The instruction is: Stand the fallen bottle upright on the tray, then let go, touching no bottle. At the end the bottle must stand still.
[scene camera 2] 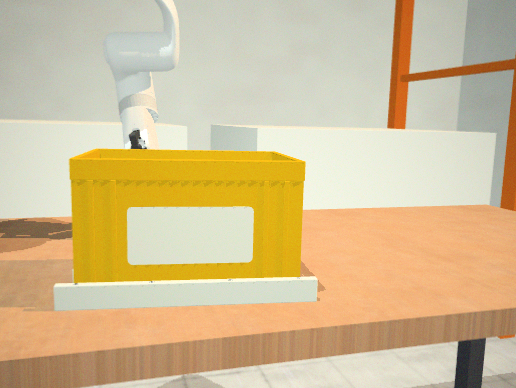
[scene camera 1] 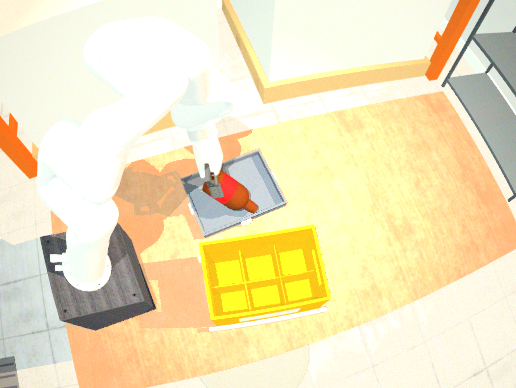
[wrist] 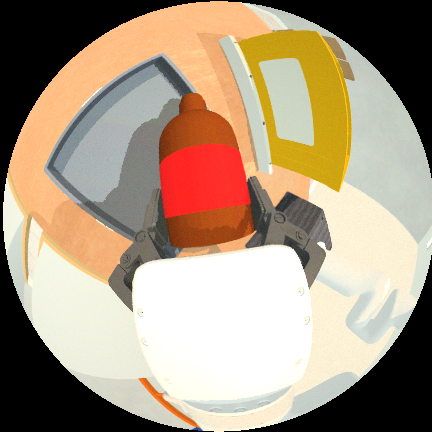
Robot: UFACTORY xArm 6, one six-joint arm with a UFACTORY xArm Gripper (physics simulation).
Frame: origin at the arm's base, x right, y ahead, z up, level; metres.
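Where they show: gripper, fingertip midpoint: (scene camera 1: 220, 188) (wrist: 204, 192); arm's base, origin of the base link: (scene camera 1: 86, 267).
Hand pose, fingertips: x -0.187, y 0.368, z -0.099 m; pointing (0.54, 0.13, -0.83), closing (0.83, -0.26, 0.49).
Note:
Things, the pixels of their centre, and the offset from my fingertips. "spot": a spot on its surface instead.
- grey tray, surface spot: (wrist: 100, 145) (scene camera 1: 249, 176) spot: dz -0.080, dx -0.059, dy +0.094 m
- yellow crate with several compartments, body centre: (scene camera 2: 189, 217) (wrist: 308, 99) (scene camera 1: 262, 280) dz +0.002, dx +0.270, dy +0.054 m
The bottle, brown with a red label, (scene camera 1: 231, 189) (wrist: 200, 131) is held over the grey tray (scene camera 1: 252, 172) (wrist: 100, 145). It is tilted, with its neck toward the tray's crate-side edge in scene camera 1. My gripper (scene camera 1: 214, 187) (wrist: 204, 192) is shut on the bottle, with one finger on each side near its base end. Scene camera 2 shows the gripper's upper part behind the crate; the bottle and tray are hidden there. How high the bottle is above the tray is hard to tell.
A yellow crate with several compartments (scene camera 1: 260, 240) (scene camera 2: 100, 230) (wrist: 330, 100) stands beside the tray, with a white rail (scene camera 2: 185, 293) (wrist: 245, 95) along its side. The dark arm base (scene camera 1: 131, 270) is at the left in scene camera 1. White wall panels stand behind the table.

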